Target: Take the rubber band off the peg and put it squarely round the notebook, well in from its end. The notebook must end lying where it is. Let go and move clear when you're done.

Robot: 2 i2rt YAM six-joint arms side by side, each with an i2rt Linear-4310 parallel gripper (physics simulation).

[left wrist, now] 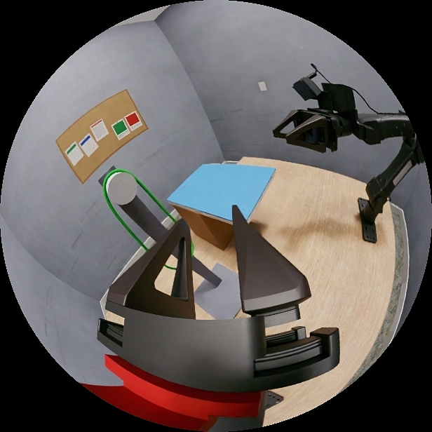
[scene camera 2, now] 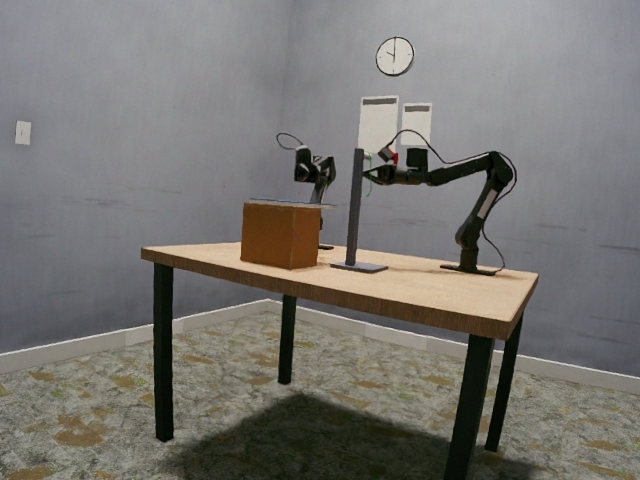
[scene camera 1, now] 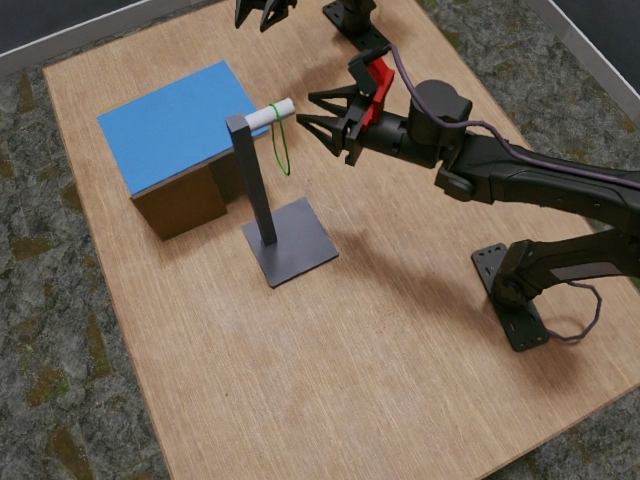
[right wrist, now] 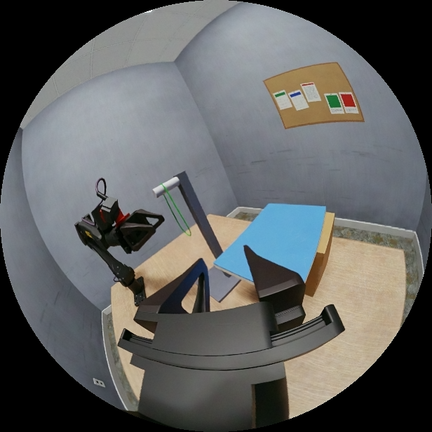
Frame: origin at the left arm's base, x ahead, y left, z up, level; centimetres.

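Seen in the pictures: left gripper, fingertip midpoint: (scene camera 2: 363,173) (scene camera 1: 302,107); right gripper, fingertip midpoint: (scene camera 2: 314,173) (scene camera 1: 248,28); left arm's base, link origin: (scene camera 2: 467,271) (scene camera 1: 508,296); right arm's base, link origin: (scene camera 1: 356,29).
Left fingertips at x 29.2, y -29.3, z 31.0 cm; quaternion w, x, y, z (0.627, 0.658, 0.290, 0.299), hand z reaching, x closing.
Pixels of each thing's top centre, then the offset from my left fingertips to it. "pt": a spot on its surface instead. Level surfaces: height alone.
- green rubber band, surface spot: (scene camera 1: 288,173) (scene camera 2: 370,191) pt dz -6.1, dx +4.4, dy +6.4 cm
- white peg, top centre: (scene camera 1: 267,110) dz +6.4, dx +5.6, dy +4.1 cm
- blue notebook, top centre: (scene camera 1: 180,122) (scene camera 2: 295,201) dz -11.3, dx +18.8, dy -12.4 cm
- brown box, top centre: (scene camera 1: 150,136) (scene camera 2: 282,205) dz -12.8, dx +24.4, dy -12.4 cm
- post, top centre: (scene camera 1: 236,121) (scene camera 2: 359,148) dz +6.8, dx +9.7, dy +4.8 cm
- wooden table, surface height: dz -31.0 cm
The green rubber band (scene camera 1: 287,173) (scene camera 2: 366,196) (left wrist: 120,170) (right wrist: 189,234) hangs in a long loop from the white peg (scene camera 1: 258,119) (left wrist: 122,190) (right wrist: 172,185). The blue notebook (scene camera 1: 175,129) (left wrist: 220,187) (right wrist: 280,235) lies flat on a brown box, one end overhanging towards the stand. My left gripper (scene camera 1: 304,106) (left wrist: 208,217) is partly open and empty, its tips just off the peg's free end; one finger hides part of the band in the left wrist view. My right gripper (scene camera 1: 250,27) (left wrist: 279,136) (right wrist: 224,256) is partly open and empty, away from the peg and notebook.
The brown box (scene camera 1: 180,204) (scene camera 2: 279,235) (left wrist: 205,230) carries the notebook. The grey stand post (scene camera 1: 253,180) (scene camera 2: 354,206) (right wrist: 200,215) rises beside the notebook's overhanging end, from a square base plate (scene camera 1: 305,242) on the wooden table (scene camera 1: 320,361).
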